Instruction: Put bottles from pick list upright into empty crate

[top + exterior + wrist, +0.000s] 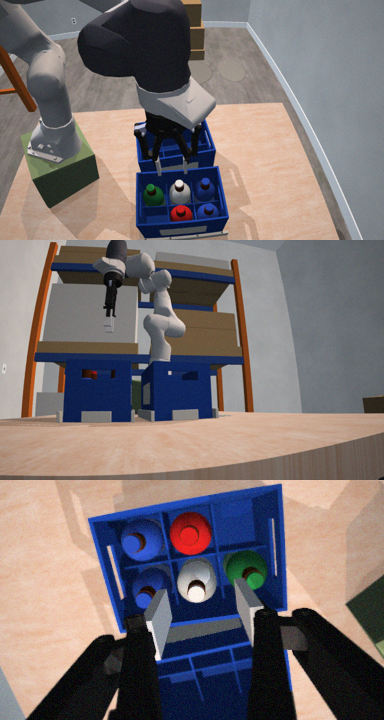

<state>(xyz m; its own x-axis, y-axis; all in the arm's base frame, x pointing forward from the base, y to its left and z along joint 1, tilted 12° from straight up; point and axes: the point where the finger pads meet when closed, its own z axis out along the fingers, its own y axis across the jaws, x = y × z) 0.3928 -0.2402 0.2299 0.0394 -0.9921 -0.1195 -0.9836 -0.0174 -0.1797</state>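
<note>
The green-labelled bottle lies 8 cm behind my hand, 4 cm to the left of it and 27 cm below it. From my hand the other things lie so: red bottle 1 cm ahead, 4 cm to the right, 27 cm below; then blue bottle 10 cm ahead, 5 cm to the left, 27 cm below; then white bottle 1 cm ahead, 5 cm to the left, 27 cm below.
</note>
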